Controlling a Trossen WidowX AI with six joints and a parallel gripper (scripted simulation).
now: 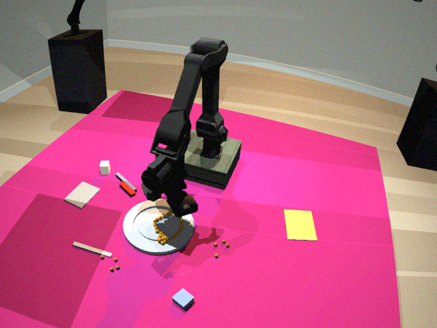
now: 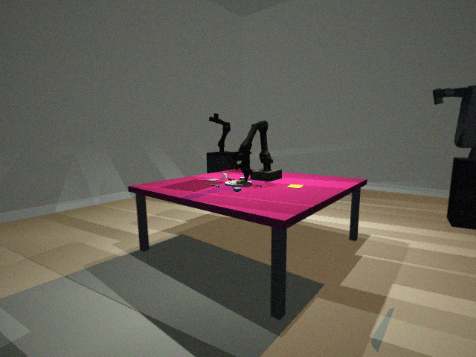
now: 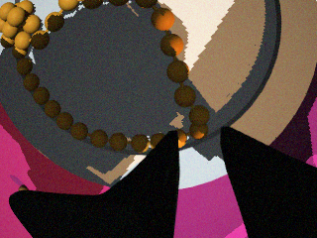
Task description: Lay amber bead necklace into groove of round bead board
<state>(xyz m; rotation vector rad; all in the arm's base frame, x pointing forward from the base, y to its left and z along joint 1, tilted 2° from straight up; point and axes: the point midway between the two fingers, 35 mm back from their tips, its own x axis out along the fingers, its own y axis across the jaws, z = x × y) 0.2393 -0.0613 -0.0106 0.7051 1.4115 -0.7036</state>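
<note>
The round bead board lies 6 cm ahead of my gripper tip, 3 cm to the right of it and 1 cm below it. From my gripper tip the other things lie so: white block 10 cm behind, 8 cm to the right; red-handled tool 18 cm to the right, 8 cm behind, 1 cm below; white strip 19 cm ahead, 18 cm to the right, 1 cm below.
</note>
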